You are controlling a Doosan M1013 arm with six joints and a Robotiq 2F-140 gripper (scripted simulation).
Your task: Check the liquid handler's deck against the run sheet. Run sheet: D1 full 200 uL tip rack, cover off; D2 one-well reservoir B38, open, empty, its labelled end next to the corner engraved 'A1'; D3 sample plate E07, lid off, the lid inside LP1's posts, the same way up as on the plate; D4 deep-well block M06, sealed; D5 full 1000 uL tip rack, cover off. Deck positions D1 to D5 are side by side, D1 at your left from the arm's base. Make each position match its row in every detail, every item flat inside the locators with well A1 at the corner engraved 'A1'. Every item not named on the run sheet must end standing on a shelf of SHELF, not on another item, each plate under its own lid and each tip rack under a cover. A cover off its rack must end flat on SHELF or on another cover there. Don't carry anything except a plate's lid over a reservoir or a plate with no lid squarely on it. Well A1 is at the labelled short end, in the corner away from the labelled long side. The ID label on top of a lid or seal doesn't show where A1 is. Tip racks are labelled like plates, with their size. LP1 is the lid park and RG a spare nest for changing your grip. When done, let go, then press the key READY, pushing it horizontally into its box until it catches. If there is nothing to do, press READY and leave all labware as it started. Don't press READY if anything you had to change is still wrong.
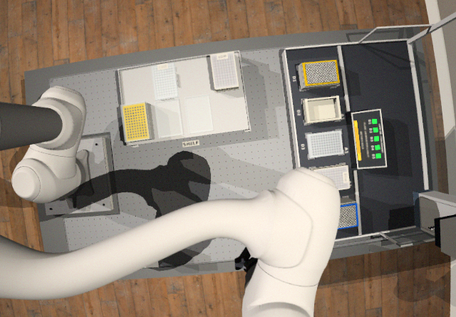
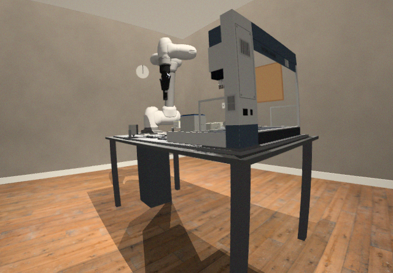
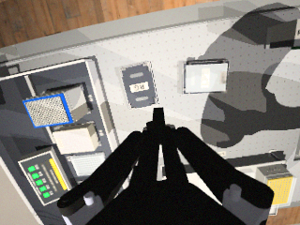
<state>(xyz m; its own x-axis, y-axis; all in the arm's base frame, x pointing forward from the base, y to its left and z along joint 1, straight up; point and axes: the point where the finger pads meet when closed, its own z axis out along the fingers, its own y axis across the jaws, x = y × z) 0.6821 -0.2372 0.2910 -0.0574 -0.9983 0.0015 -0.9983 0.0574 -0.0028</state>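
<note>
My gripper is now 380 mm past the READY key box, 80 mm to the left of it and 240 mm above it. From my hand the other things lie so: lid (150 mm behind, 290 mm below); then RG nest (60 mm ahead, 10 mm to the right, 300 mm below); then LP1 (150 mm behind, 300 mm below).
</note>
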